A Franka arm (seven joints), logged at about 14 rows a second.
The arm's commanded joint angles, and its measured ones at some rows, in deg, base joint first. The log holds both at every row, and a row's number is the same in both.
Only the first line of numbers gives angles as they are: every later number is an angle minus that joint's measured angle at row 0.
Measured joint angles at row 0:
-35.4, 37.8, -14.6, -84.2, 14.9, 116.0, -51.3
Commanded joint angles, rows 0 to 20:
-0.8, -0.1, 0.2, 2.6, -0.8, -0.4, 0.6
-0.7, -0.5, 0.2, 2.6, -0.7, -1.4, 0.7
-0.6, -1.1, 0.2, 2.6, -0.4, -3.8, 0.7
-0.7, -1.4, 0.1, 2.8, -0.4, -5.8, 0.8
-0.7, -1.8, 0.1, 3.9, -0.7, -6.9, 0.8
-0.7, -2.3, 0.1, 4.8, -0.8, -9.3, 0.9
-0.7, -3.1, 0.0, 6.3, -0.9, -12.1, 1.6
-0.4, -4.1, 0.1, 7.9, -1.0, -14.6, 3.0
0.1, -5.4, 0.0, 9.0, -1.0, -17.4, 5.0
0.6, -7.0, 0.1, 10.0, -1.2, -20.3, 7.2
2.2, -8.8, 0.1, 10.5, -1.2, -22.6, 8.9
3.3, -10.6, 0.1, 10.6, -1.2, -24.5, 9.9
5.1, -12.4, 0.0, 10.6, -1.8, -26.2, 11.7
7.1, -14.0, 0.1, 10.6, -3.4, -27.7, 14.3
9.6, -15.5, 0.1, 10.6, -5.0, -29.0, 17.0
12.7, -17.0, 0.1, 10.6, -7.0, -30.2, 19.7
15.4, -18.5, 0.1, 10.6, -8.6, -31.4, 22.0
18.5, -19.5, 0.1, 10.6, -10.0, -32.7, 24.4
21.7, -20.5, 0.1, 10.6, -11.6, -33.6, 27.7
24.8, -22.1, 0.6, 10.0, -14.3, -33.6, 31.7
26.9, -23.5, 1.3, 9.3, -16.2, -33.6, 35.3
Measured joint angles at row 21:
22.6, -20.1, 1.0, 11.4, -12.0, -33.0, 28.8
